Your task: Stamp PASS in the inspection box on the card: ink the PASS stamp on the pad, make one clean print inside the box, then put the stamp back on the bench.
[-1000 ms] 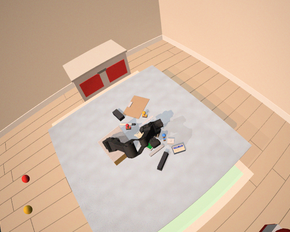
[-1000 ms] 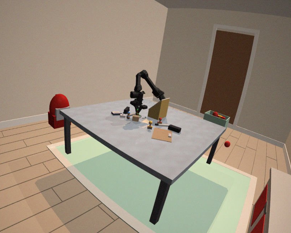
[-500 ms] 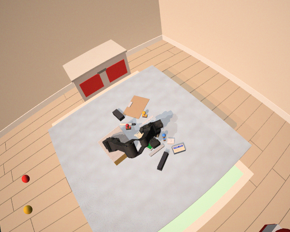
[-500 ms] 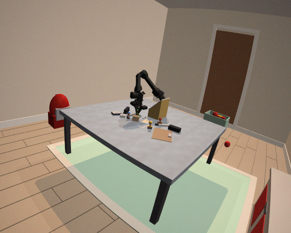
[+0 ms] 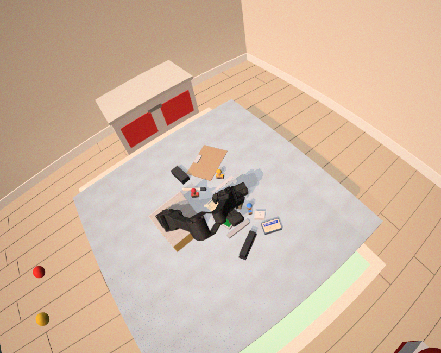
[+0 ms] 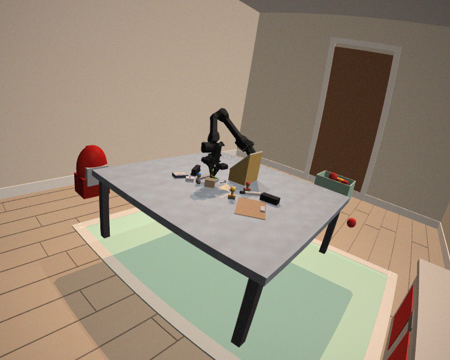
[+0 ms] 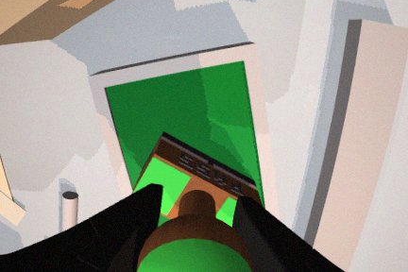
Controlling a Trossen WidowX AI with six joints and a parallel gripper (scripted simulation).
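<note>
The green ink pad is 3 cm below my gripper tip. Round my gripper tip: pin (6 cm to the left, 5 cm behind, 3 cm below); tan box (8 cm ahead, 5 cm to the left, 1 cm below); blue stamp (11 cm ahead, 2 cm to the right, 2 cm below).
</note>
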